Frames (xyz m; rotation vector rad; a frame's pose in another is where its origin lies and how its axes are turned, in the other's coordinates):
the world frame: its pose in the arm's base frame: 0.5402 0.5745 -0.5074 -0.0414 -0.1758 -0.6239
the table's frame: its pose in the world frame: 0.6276 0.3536 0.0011 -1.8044 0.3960 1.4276
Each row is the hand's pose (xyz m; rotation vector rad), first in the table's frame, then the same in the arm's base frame.
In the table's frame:
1: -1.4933 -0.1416 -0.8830 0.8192 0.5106 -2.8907
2: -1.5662 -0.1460 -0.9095 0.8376 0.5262 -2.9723
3: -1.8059 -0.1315 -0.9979 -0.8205 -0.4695 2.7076
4: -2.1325 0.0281 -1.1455 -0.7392 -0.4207 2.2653
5: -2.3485 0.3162 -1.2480 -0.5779 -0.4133 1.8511
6: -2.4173 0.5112 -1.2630 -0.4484 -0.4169 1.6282
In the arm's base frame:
1: 0.6774 -0.2077 1.0945 -0.6574 -1.0876 -1.7190
2: 0.6458 -0.2264 1.1630 -0.5961 -1.1374 -1.7754
3: 0.5174 -0.2940 1.3737 -0.3314 -1.2669 -1.9419
4: 0.2268 -0.4370 1.5951 0.1063 -1.4442 -2.1976
5: -0.1194 -0.5681 1.6506 0.5301 -1.6183 -2.4450
6: -0.3190 -0.6105 1.6134 -0.7336 1.6691 2.4844

